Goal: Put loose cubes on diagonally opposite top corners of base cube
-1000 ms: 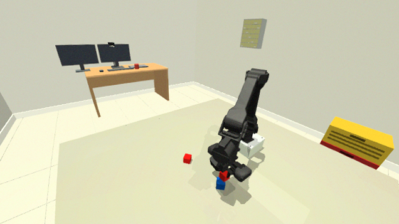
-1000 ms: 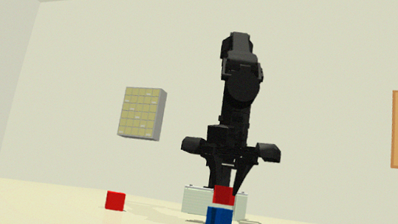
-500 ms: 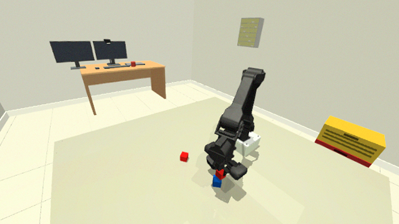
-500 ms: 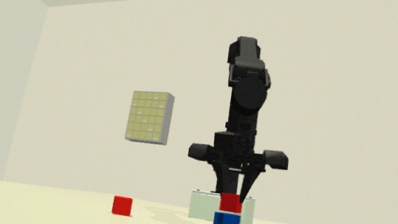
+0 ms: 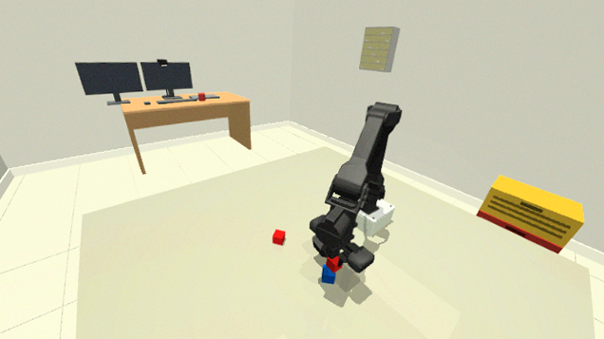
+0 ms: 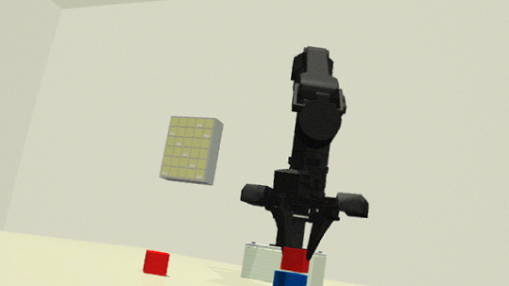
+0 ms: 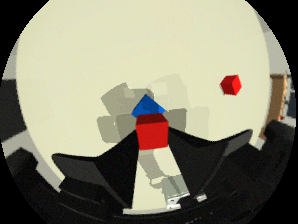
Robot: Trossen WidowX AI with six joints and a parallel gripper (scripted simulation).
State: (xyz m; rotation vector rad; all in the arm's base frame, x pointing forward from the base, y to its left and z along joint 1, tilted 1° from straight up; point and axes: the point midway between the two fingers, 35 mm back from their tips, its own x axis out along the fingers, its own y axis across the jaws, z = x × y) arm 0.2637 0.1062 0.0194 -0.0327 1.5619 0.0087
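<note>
My gripper tip is now right at the red cube. Also, from my gripper tip: blue base cube: 20 mm ahead, 40 mm below.
</note>
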